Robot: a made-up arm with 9 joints. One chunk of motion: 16 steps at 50 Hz.
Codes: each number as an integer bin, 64 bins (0 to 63) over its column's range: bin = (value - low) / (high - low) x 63, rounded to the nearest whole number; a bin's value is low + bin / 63 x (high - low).
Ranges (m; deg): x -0.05..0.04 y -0.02..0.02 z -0.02..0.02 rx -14..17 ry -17..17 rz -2..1
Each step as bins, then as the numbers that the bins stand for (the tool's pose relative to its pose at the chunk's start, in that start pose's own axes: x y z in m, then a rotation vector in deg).
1 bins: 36 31 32 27 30 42
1 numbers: 0.0014 -0.0003 0.0003 -0.71 -0.81 0.00
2 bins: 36 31 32 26 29 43
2 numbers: 0.0014 -0.0003 0.0003 -1.21 -1.35 0.05
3 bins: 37 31 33 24 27 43
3 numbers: 0.0029 -0.0003 0.0010 -2.19 -2.43 0.05
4 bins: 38 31 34 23 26 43
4 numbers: 0.0043 -0.0003 0.0016 -2.68 -2.97 0.05
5 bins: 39 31 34 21 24 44
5 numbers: 0.0057 -0.0003 0.0016 -3.67 -4.05 0.10
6 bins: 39 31 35 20 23 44
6 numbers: 0.0057 -0.0003 0.0022 -4.16 -4.59 0.10
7 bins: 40 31 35 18 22 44
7 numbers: 0.0071 -0.0003 0.0022 -5.14 -5.13 0.10
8 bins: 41 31 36 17 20 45
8 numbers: 0.0086 -0.0003 0.0029 -5.63 -6.21 0.14
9 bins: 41 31 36 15 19 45
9 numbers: 0.0086 -0.0003 0.0029 -6.62 -6.75 0.14
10 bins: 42 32 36 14 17 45
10 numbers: 0.0100 0.0003 0.0029 -7.11 -7.83 0.14
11 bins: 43 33 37 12 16 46
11 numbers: 0.0114 0.0010 0.0035 -8.10 -8.37 0.19
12 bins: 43 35 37 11 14 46
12 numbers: 0.0114 0.0022 0.0035 -8.59 -9.44 0.19
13 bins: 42 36 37 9 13 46
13 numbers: 0.0100 0.0029 0.0035 -9.57 -9.98 0.19
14 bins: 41 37 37 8 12 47
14 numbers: 0.0086 0.0035 0.0035 -10.06 -10.52 0.24
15 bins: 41 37 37 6 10 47
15 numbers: 0.0086 0.0035 0.0035 -11.05 -11.60 0.24
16 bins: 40 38 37 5 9 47
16 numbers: 0.0071 0.0041 0.0035 -11.54 -12.14 0.24
